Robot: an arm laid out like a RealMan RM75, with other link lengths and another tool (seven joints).
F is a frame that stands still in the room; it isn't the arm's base.
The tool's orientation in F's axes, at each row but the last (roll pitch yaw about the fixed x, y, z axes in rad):
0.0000, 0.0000, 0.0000
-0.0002, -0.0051, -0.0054
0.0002, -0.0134, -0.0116
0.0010, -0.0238, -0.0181
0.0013, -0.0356, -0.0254
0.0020, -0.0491, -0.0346
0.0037, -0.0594, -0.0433
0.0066, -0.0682, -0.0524
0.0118, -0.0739, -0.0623
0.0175, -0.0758, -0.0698
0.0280, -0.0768, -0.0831
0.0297, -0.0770, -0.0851
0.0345, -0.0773, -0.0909
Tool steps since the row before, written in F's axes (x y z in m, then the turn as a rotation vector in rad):
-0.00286, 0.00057, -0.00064, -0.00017, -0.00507, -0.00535
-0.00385, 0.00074, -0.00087, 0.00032, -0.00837, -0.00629
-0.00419, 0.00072, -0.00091, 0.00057, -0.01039, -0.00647
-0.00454, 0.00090, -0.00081, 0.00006, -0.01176, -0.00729
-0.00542, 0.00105, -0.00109, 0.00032, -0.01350, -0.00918
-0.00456, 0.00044, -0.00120, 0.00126, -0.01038, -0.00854
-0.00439, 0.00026, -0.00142, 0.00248, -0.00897, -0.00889
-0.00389, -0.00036, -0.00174, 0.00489, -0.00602, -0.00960
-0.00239, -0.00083, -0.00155, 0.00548, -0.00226, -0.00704
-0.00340, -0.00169, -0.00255, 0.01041, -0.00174, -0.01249
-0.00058, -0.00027, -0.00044, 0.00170, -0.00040, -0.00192
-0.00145, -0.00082, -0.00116, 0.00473, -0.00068, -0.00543
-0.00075, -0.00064, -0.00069, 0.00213, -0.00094, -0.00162
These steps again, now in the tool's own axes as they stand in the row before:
-0.00286, 0.00057, -0.00064, -0.00017, -0.00507, -0.00535
-0.00386, 0.00072, -0.00085, 0.00033, -0.00837, -0.00629
-0.00421, 0.00067, -0.00085, 0.00060, -0.01038, -0.00648
-0.00457, 0.00082, -0.00070, 0.00010, -0.01176, -0.00728
-0.00548, 0.00091, -0.00090, 0.00034, -0.01350, -0.00918
-0.00463, 0.00028, -0.00097, 0.00120, -0.01035, -0.00859
-0.00447, 0.00007, -0.00116, 0.00233, -0.00889, -0.00901
-0.00398, -0.00057, -0.00147, 0.00453, -0.00582, -0.00989
-0.00244, -0.00099, -0.00136, 0.00507, -0.00200, -0.00741
-0.00346, -0.00196, -0.00226, 0.00953, -0.00124, -0.01323
-0.00059, -0.00033, -0.00039, 0.00157, -0.00031, -0.00204
-0.00146, -0.00097, -0.00102, 0.00434, -0.00045, -0.00577
-0.00074, -0.00073, -0.00061, 0.00207, -0.00080, -0.00176

